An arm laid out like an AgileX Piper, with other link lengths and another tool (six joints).
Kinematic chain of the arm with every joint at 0, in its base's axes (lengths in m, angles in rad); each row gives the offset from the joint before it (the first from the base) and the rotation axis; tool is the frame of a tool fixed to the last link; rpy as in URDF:
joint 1: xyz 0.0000 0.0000 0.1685 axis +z
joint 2: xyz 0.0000 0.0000 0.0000 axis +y
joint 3: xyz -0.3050 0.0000 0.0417 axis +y
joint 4: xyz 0.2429 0.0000 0.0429 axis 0.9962 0 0.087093
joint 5: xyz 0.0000 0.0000 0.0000 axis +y
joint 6: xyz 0.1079 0.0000 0.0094 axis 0.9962 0 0.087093
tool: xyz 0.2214 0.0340 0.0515 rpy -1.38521 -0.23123 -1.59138
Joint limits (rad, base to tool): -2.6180..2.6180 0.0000..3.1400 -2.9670..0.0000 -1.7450..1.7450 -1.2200..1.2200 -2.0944..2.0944
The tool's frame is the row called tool.
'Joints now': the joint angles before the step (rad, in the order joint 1, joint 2, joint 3, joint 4, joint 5, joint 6). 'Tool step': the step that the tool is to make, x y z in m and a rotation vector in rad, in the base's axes. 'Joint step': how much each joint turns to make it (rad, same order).
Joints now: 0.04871 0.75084 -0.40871 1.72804 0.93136 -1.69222
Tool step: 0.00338 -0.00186 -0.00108 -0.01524 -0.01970 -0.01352
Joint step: 0.00028 0.00001 0.00001 0.00403 -0.01421 -0.02691
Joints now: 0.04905 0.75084 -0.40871 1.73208 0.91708 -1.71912
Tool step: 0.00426 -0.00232 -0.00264 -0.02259 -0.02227 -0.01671
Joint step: -0.00004 0.00010 -0.00002 0.00044 -0.01839 -0.03108
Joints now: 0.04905 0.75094 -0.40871 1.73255 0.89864 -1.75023
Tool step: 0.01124 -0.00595 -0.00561 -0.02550 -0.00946 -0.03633
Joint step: 0.00002 0.00565 -0.00077 0.00044 -0.03910 -0.02549
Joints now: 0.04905 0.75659 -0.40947 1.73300 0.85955 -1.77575
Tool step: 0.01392 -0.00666 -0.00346 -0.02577 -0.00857 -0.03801
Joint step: 0.00005 0.01529 -0.01166 0.00059 -0.04120 -0.02395
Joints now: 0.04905 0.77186 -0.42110 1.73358 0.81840 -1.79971
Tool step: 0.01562 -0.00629 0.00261 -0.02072 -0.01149 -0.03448
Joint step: 0.00110 0.02548 -0.03024 0.00039 -0.03842 -0.01685
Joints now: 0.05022 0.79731 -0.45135 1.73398 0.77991 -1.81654
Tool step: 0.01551 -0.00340 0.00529 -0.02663 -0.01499 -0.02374
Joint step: 0.01242 0.03566 -0.04733 -0.00867 -0.04106 -0.01219
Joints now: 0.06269 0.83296 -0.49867 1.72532 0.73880 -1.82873
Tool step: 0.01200 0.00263 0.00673 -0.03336 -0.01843 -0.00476
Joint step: 0.03535 0.04025 -0.05972 -0.02084 -0.04720 -0.00463
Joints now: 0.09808 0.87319 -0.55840 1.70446 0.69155 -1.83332
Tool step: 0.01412 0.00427 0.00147 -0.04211 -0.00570 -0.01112
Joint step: 0.06157 0.04326 -0.06106 -0.03651 -0.08166 0.01353
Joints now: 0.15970 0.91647 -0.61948 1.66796 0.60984 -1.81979
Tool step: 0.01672 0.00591 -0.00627 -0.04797 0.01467 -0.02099
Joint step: 0.08777 0.04944 -0.05760 -0.06074 -0.11736 0.04666
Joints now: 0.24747 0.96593 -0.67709 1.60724 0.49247 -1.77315
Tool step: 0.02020 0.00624 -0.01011 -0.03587 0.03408 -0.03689
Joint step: 0.10034 0.05875 -0.05372 -0.08230 -0.13925 0.09441
